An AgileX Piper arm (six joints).
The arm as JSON. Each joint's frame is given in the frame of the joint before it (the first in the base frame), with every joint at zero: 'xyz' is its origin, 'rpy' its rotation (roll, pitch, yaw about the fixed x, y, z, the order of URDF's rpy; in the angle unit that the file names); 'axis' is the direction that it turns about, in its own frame. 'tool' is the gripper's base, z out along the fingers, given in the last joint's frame.
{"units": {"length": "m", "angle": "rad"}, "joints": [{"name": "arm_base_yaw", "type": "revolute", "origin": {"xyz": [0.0, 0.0, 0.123], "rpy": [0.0, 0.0, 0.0]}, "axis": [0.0, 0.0, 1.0]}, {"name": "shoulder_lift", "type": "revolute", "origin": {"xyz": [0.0, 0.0, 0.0], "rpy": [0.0, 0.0, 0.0]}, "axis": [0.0, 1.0, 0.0]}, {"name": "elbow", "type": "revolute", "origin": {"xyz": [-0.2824, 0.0, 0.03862], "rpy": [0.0, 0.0, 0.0]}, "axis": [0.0, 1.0, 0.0]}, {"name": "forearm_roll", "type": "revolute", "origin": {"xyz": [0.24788, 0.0, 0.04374], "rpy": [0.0, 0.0, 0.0]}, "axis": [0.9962, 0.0, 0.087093]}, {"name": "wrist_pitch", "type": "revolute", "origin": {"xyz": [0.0, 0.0, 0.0], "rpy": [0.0, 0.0, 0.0]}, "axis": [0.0, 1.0, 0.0]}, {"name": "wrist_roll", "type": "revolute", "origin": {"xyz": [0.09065, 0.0, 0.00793], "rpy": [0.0, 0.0, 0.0]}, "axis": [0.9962, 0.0, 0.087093]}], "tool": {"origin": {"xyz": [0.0, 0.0, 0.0], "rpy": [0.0, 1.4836, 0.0]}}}
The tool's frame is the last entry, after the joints.
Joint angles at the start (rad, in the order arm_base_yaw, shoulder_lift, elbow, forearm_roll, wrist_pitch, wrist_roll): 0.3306, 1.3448, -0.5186, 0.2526, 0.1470, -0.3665
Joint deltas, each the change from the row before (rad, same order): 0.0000, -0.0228, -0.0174, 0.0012, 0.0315, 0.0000; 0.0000, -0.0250, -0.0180, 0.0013, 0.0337, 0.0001; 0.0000, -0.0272, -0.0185, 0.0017, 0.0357, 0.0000; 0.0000, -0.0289, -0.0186, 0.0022, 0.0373, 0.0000; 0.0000, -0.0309, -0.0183, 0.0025, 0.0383, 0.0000; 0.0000, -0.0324, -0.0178, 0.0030, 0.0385, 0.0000; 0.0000, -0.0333, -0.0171, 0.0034, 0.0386, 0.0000; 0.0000, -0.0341, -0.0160, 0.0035, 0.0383, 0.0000; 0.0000, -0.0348, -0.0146, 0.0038, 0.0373, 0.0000; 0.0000, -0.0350, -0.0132, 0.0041, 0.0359, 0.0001; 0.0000, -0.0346, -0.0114, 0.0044, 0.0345, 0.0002; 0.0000, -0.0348, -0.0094, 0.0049, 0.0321, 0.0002
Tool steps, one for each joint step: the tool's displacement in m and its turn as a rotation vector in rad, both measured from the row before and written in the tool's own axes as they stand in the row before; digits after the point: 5 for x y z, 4 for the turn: -0.00535, 0.00033, -0.00611, -0.0068, -0.0106, -0.0004; -0.00544, 0.00046, -0.00688, -0.0073, -0.0113, -0.0007; -0.00548, 0.00061, -0.00768, -0.0078, -0.0121, -0.0010; -0.00533, 0.00079, -0.00835, -0.0084, -0.0125, -0.0011; -0.00508, 0.00099, -0.00907, -0.0087, -0.0132, -0.0014; -0.00477, 0.00119, -0.00965, -0.0088, -0.0141, -0.0016; -0.00433, 0.00141, -0.01005, -0.0091, -0.0142, -0.0018; -0.00377, 0.00162, -0.01034, -0.0091, -0.0142, -0.0022; -0.00316, 0.00182, -0.01054, -0.0091, -0.0145, -0.0025; -0.00257, 0.00200, -0.01057, -0.0089, -0.0146, -0.0025; -0.00185, 0.00216, -0.01034, -0.0089, -0.0138, -0.0025; -0.00120, 0.00230, -0.01018, -0.0086, -0.0143, -0.0023
